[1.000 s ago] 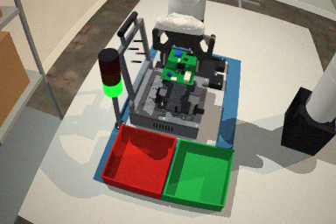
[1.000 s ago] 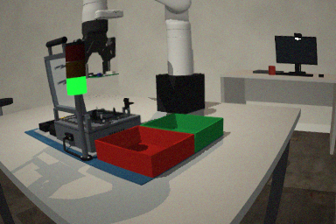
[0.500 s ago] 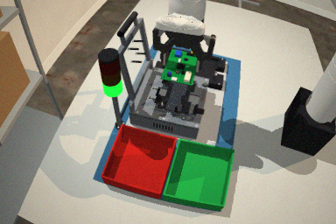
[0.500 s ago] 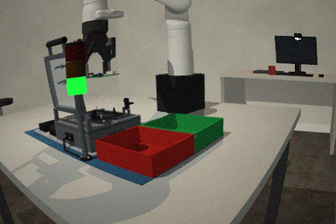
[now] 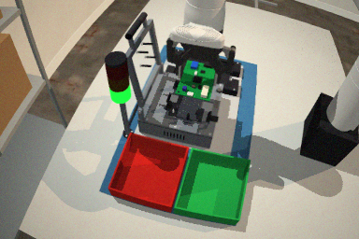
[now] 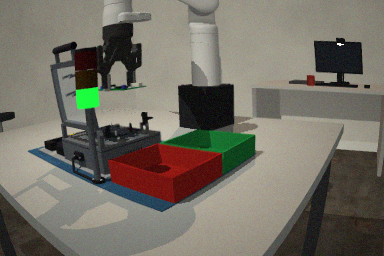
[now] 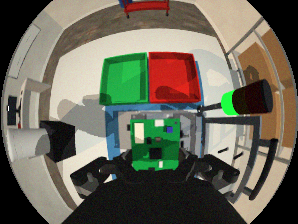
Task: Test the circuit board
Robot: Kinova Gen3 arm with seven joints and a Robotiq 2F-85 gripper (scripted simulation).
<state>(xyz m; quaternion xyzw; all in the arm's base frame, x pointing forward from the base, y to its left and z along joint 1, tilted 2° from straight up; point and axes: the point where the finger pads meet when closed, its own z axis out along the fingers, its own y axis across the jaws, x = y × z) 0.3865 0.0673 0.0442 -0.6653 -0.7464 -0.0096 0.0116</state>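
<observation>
My hand is 170 mm to the right of the green bin, 160 mm above it and 110 mm past it. Round my hand: tester lid: 130 mm ahead, 10 mm to the right, 10 mm above; then green circuit board: 10 mm below; then red bin: 180 mm to the left, 160 mm below, 40 mm ahead.
</observation>
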